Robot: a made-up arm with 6 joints. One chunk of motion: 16 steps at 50 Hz.
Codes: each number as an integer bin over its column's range. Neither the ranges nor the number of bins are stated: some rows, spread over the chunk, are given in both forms.
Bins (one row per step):
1: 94 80 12 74 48 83
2: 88 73 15 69 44 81
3: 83 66 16 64 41 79
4: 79 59 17 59 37 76
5: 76 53 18 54 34 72
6: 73 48 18 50 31 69
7: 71 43 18 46 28 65
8: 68 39 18 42 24 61
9: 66 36 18 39 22 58
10: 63 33 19 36 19 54
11: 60 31 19 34 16 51
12: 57 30 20 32 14 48
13: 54 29 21 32 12 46
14: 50 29 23 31 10 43
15: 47 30 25 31 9 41
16: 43 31 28 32 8 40
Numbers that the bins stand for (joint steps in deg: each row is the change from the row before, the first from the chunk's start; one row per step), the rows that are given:
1: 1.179 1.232 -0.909 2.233 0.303 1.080
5: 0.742 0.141 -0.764 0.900 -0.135 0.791
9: 0.500 -0.545 -0.764 -0.100 -0.511 0.423
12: 0.282 -0.788 -0.715 -0.567 -0.762 0.161
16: -0.058 -0.747 -0.521 -0.567 -0.949 -0.049
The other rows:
2: 1.033 0.949 -0.836 1.900 0.178 1.027
3: 0.912 0.667 -0.812 1.567 0.084 0.975
4: 0.815 0.384 -0.788 1.233 -0.041 0.896
6: 0.670 -0.061 -0.764 0.633 -0.229 0.712
7: 0.621 -0.263 -0.764 0.367 -0.323 0.607
8: 0.548 -0.424 -0.764 0.100 -0.448 0.502
10: 0.427 -0.667 -0.739 -0.300 -0.605 0.318
11: 0.355 -0.747 -0.739 -0.433 -0.699 0.239
13: 0.209 -0.828 -0.691 -0.567 -0.824 0.108
14: 0.112 -0.828 -0.642 -0.633 -0.887 0.029
15: 0.039 -0.788 -0.594 -0.633 -0.918 -0.023

